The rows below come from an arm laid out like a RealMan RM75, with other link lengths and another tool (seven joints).
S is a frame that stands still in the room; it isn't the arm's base.
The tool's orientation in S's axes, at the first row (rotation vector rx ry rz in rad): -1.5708, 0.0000, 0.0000
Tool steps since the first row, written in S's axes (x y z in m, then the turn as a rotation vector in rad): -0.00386, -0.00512, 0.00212, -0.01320, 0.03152, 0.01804; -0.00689, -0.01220, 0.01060, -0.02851, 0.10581, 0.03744; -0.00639, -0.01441, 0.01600, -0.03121, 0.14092, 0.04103; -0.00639, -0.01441, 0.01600, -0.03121, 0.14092, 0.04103; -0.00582, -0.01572, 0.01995, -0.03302, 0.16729, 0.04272; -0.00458, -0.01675, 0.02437, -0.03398, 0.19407, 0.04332; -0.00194, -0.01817, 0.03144, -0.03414, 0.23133, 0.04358; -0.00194, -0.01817, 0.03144, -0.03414, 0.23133, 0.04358; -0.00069, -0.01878, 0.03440, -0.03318, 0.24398, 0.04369; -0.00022, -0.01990, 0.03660, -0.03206, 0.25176, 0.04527; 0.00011, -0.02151, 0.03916, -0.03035, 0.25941, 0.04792
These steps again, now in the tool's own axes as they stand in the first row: -0.00386, -0.00212, -0.00512, -0.01320, -0.01804, 0.03152; -0.00689, -0.01060, -0.01220, -0.02851, -0.03744, 0.10581; -0.00639, -0.01600, -0.01441, -0.03121, -0.04103, 0.14092; -0.00639, -0.01600, -0.01441, -0.03121, -0.04103, 0.14092; -0.00582, -0.01995, -0.01572, -0.03302, -0.04272, 0.16729; -0.00458, -0.02437, -0.01675, -0.03398, -0.04332, 0.19407; -0.00194, -0.03144, -0.01817, -0.03414, -0.04358, 0.23133; -0.00194, -0.03144, -0.01817, -0.03414, -0.04358, 0.23133; -0.00069, -0.03440, -0.01878, -0.03318, -0.04369, 0.24398; -0.00022, -0.03660, -0.01990, -0.03206, -0.04527, 0.25176; 0.00011, -0.03916, -0.02151, -0.03035, -0.04792, 0.25941
